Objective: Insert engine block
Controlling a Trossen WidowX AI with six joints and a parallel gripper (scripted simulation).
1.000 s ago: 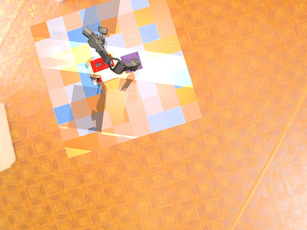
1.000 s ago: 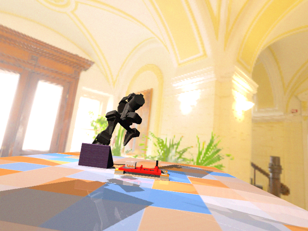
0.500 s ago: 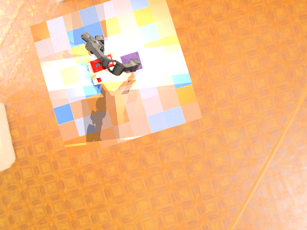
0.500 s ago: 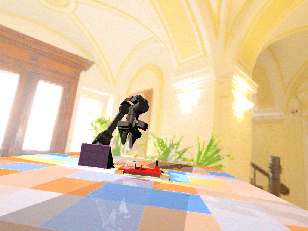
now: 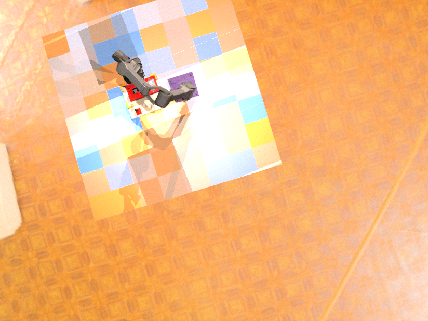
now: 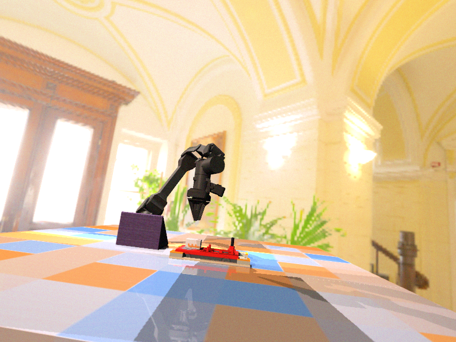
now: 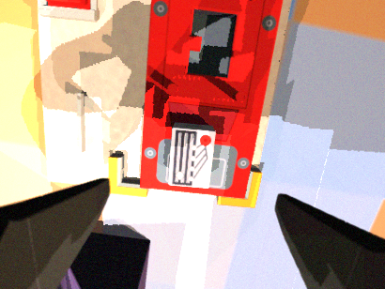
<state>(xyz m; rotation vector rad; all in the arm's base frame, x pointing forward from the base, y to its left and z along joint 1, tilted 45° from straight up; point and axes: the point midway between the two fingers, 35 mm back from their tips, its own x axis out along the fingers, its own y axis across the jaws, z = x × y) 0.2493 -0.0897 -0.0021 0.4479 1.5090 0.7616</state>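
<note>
My gripper tip is 10 mm to the right of the grey engine block and 80 mm above it. Also, from my gripper tip: beige base plate 60 mm ahead, 40 mm to the left, 110 mm below.
</note>
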